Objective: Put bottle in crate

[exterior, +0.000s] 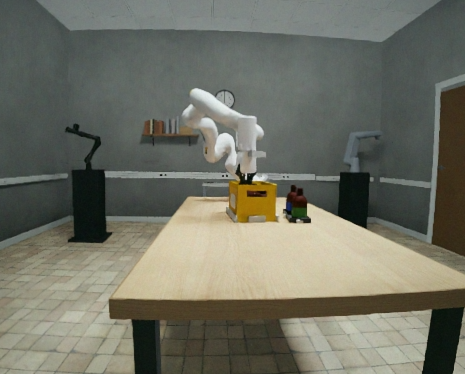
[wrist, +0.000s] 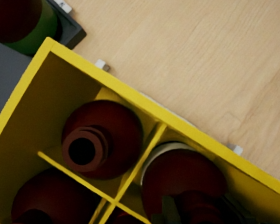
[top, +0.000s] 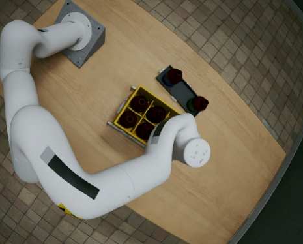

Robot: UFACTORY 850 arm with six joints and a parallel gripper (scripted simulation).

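My gripper is now 7 cm above the bottle. Round my hand: yellow crate: 9 cm behind, 4 cm to the left, 9 cm below; dark tray: 4 cm behind, 27 cm to the left, 16 cm below.
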